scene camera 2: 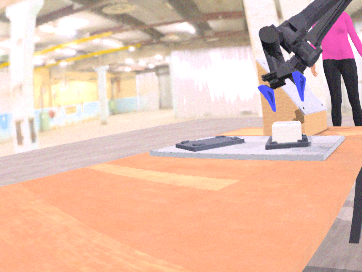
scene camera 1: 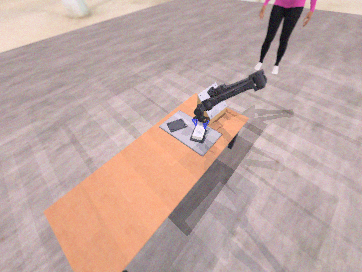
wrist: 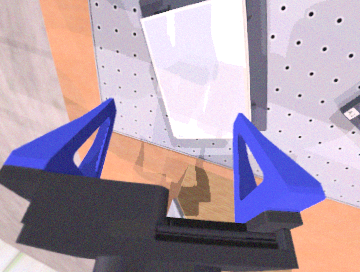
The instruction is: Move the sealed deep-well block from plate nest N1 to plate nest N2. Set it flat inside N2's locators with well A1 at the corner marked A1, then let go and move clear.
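Where they show: gripper, fingertip midpoint: (scene camera 2: pixel 288 106) (scene camera 1: pixel 200 127) (wrist: pixel 176 111); arm's base, link origin: (scene camera 1: pixel 212 94).
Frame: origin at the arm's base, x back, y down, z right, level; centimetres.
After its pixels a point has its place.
Observation:
The sealed deep-well block (scene camera 1: pixel 198 131) {y 14.9, x -35.5, z -8.2 cm} (scene camera 2: pixel 287 132) {y 16.6, x -40.9, z -10.4 cm} (wrist: pixel 200 70) {y 14.9, x -36.1, z -8.5 cm} is white and sits in a dark plate nest, N1 (scene camera 2: pixel 288 145) {y 19.6, x -42.7, z -11.2 cm} (wrist: pixel 258 75) {y 19.1, x -35.3, z -3.1 cm}. The other dark nest, N2 (scene camera 1: pixel 176 125) {y 19.1, x -38.5, z 14.9 cm} (scene camera 2: pixel 210 143) {y 19.1, x -41.7, z 12.8 cm} (wrist: pixel 356 102) {y 19.4, x -34.6, z 7.1 cm}, holds no block; in the wrist view its corner shows a small white label, apparently A1. My gripper (scene camera 1: pixel 200 126) {y 10.4, x -34.2, z -9.1 cm} (scene camera 2: pixel 288 105) {y 10.4, x -34.2, z -9.1 cm} (wrist: pixel 176 111) {y 10.4, x -34.2, z -9.1 cm} is open and empty, its blue fingers wide apart above the block. In the wrist view the right fingertip overlaps the block's near right corner and the left fingertip is left of the block. N1's A1 label is not visible.
Both nests stand on a grey perforated board (scene camera 1: pixel 182 137) {y 20.3, x -46.0, z 1.9 cm} (scene camera 2: pixel 250 147) {y 20.1, x -41.9, z 0.4 cm} (wrist: pixel 310 60) {y 20.3, x -37.4, z 1.5 cm} on the orange table (scene camera 1: pixel 125 180) {y 21.6, x -104.4, z 12.4 cm} (scene camera 2: pixel 150 215) {y 21.6, x -87.9, z -6.7 cm} (wrist: pixel 65 60) {y 21.6, x -32.1, z -31.2 cm}. A wooden wedge with a sloped pale panel (scene camera 2: pixel 317 104) {y 11.5, x 1.6, z -10.6 cm} stands behind the board, near the arm. A person (scene camera 1: pixel 282 30) (scene camera 2: pixel 342 65) stands beyond the table.

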